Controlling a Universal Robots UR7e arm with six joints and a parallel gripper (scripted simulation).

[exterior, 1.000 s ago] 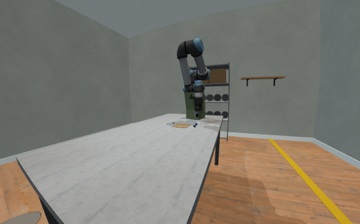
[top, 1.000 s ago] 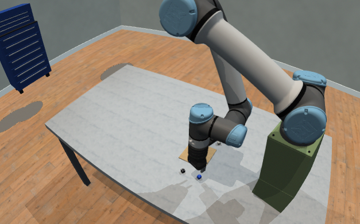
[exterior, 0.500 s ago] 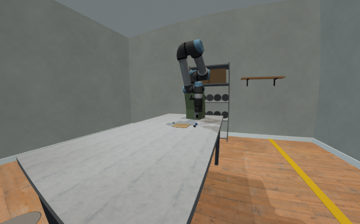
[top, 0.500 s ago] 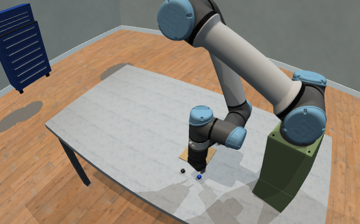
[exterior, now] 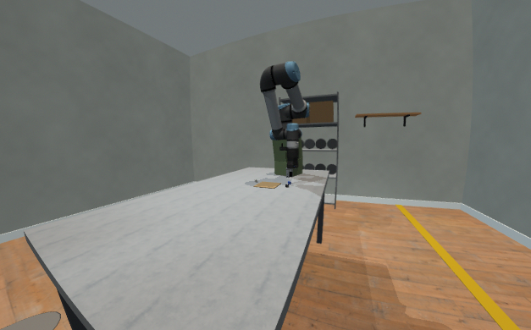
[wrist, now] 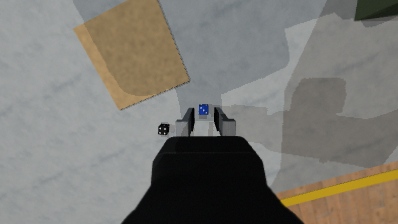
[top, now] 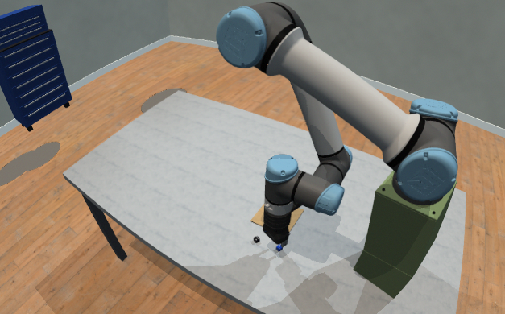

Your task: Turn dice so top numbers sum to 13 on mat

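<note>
My hand is 6 cm above the blue die. Also, from my hand: tan mat: 8 cm ahead, 12 cm to the right, 6 cm below; black die: 8 cm ahead, 1 cm to the left, 6 cm below; white die: 2 cm ahead, 24 cm to the right, 6 cm below.
</note>
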